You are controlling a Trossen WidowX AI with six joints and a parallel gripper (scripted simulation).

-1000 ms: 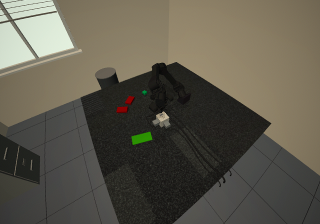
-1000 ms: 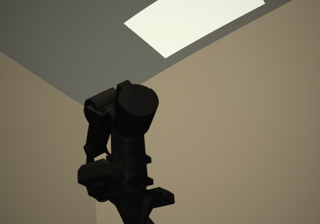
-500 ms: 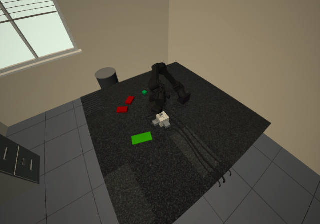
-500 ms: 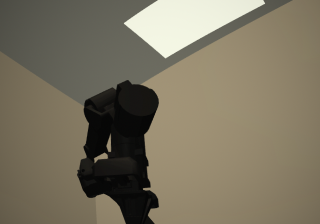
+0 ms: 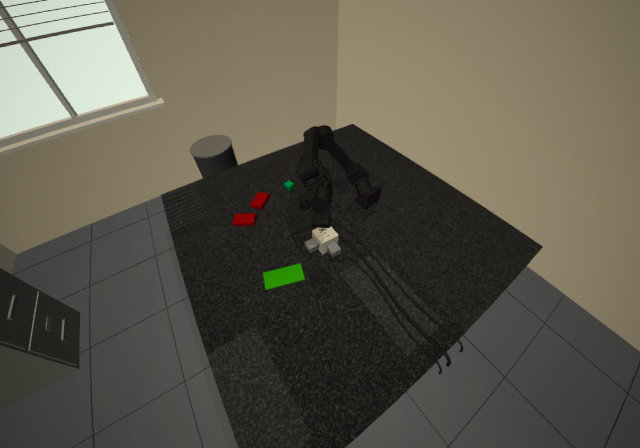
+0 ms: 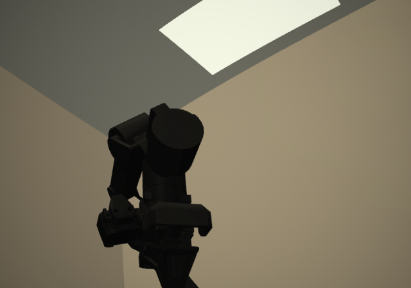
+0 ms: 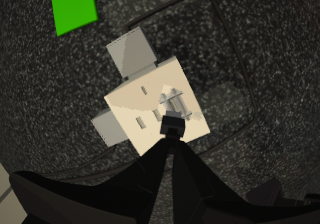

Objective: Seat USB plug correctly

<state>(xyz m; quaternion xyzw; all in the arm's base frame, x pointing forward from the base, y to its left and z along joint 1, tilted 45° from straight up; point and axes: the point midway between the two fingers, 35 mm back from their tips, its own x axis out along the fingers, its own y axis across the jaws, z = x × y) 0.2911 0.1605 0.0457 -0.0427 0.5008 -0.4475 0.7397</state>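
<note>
The dark USB plug is 2 cm below my gripper tip. Also, from my gripper tip: green cube: 5 cm behind, 38 cm to the right, 12 cm below; green flat pad: 21 cm ahead, 5 cm to the left, 13 cm below.
</note>
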